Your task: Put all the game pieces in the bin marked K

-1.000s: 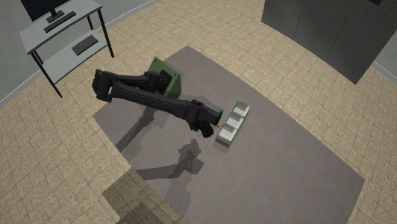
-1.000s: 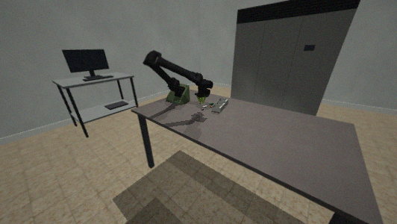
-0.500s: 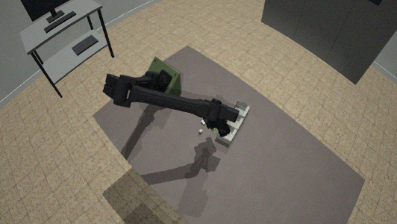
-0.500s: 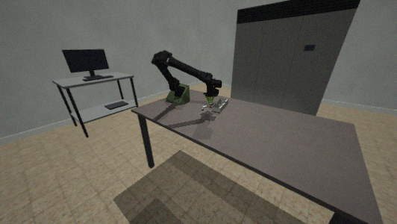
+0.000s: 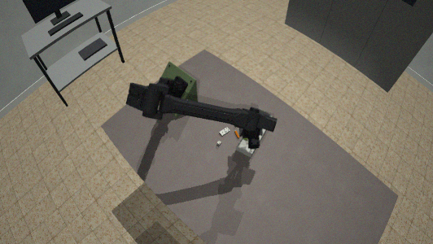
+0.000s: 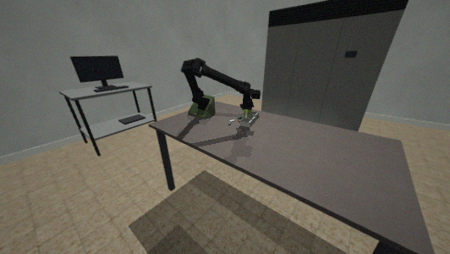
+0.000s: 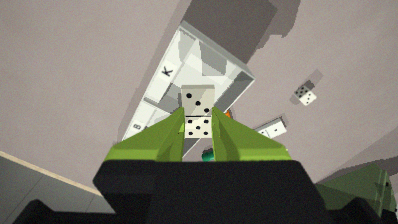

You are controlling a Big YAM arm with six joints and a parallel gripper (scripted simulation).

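The white die is 110 mm behind my hand, 90 mm to the right of it and 70 mm below it. From my hand the other things lie so: orange cylinder: 80 mm behind, 70 mm below, 20 mm to the left; then green cylinder: 120 mm behind, 70 mm to the left, 70 mm below; then grey three-part bin: 80 mm to the left, 60 mm below, 10 mm behind.
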